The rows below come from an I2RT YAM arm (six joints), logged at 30 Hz.
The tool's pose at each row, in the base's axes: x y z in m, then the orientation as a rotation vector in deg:
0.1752, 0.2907, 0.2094, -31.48, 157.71, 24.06
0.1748, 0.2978, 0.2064, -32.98, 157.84, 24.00
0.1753, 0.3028, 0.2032, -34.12, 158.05, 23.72
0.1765, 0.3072, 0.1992, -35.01, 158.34, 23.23
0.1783, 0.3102, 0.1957, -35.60, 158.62, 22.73
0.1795, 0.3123, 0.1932, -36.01, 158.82, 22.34
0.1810, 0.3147, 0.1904, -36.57, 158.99, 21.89
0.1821, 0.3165, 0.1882, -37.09, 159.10, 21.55
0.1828, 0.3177, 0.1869, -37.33, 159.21, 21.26
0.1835, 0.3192, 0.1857, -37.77, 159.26, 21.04
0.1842, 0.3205, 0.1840, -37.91, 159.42, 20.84
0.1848, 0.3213, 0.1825, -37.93, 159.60, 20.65
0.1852, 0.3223, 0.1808, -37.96, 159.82, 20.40
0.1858, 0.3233, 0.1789, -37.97, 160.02, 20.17
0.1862, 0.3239, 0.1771, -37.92, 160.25, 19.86
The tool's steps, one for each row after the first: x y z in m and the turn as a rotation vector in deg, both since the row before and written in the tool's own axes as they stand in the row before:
-0.0009, 0.0058, 0.0050, -0.18, 0.53, -0.93
-0.0010, 0.0035, 0.0047, 0.02, 0.52, -0.70
-0.0013, 0.0025, 0.0054, 0.19, 0.53, -0.55
-0.0015, 0.0011, 0.0046, 0.24, 0.44, -0.36
-0.0010, 0.0008, 0.0032, 0.19, 0.32, -0.25
-0.0013, 0.0009, 0.0037, 0.22, 0.33, -0.36
-0.0010, 0.0006, 0.0028, 0.15, 0.26, -0.34
-0.0007, 0.0005, 0.0017, 0.15, 0.18, -0.15
-0.0008, 0.0008, 0.0017, 0.08, 0.18, -0.29
-0.0006, 0.0005, 0.0021, 0.10, 0.20, -0.07
-0.0004, 0.0001, 0.0018, 0.11, 0.18, 0.02
-0.0002, 0.0004, 0.0020, 0.14, 0.23, 0.01
-0.0004, 0.0003, 0.0022, 0.13, 0.20, 0.02
-0.0001, 0.0000, 0.0019, 0.19, 0.22, 0.06

